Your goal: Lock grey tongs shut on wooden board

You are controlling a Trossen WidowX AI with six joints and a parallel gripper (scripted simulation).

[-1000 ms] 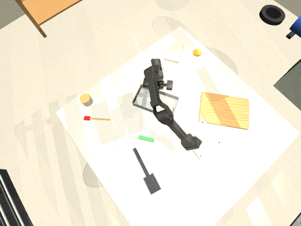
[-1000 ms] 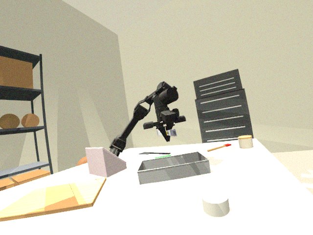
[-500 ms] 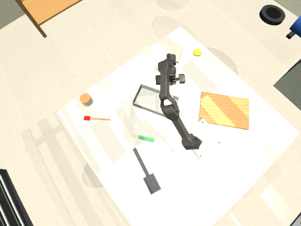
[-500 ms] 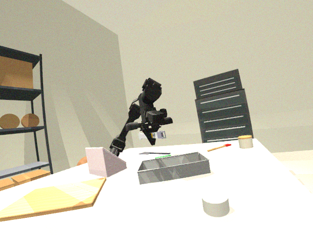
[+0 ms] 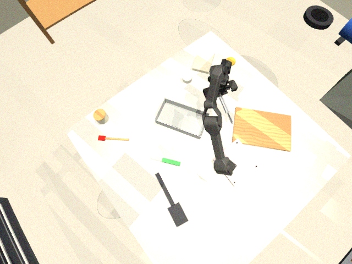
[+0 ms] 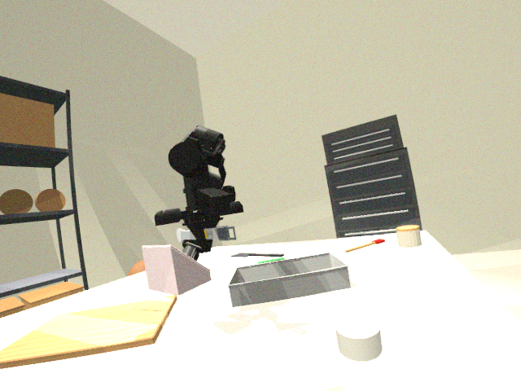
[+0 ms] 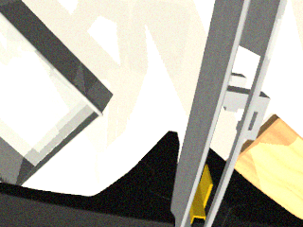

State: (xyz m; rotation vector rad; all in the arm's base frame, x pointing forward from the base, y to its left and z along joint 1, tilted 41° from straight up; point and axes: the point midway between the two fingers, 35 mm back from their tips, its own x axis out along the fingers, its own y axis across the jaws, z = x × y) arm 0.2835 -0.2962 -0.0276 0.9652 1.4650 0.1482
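The wooden board lies 310 mm behind my gripper tip, 100 mm to the right of it and 150 mm below it. Also, from my gripper tip: yellow disc: 160 mm ahead, 370 mm to the right, 150 mm below; grey roasting tin: 100 mm ahead, 200 mm to the left, 130 mm below; cream slab: 300 mm ahead, 230 mm to the right, 150 mm below.
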